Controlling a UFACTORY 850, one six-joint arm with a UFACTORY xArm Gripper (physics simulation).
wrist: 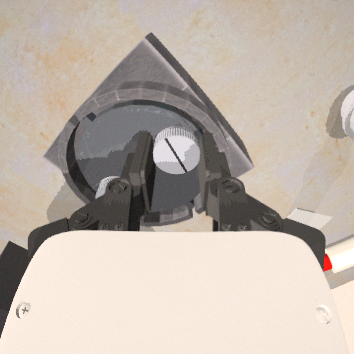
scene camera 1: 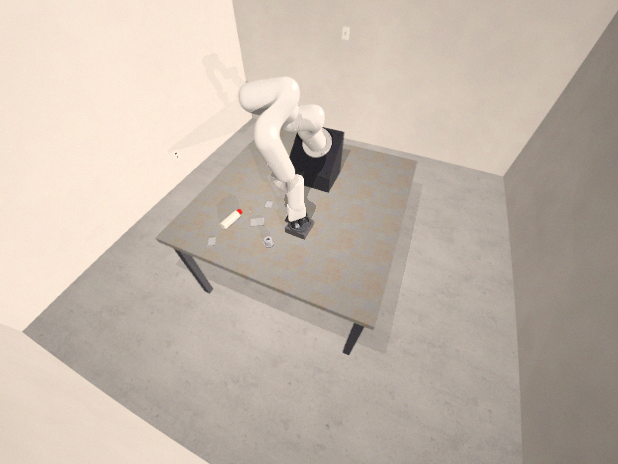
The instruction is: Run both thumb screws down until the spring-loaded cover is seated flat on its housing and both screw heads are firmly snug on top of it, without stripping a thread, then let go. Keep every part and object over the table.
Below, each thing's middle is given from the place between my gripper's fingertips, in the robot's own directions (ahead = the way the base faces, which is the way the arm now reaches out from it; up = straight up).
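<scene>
I find the round grey cover (wrist: 112, 133) 2 cm below my hand and 3 cm behind it.
</scene>
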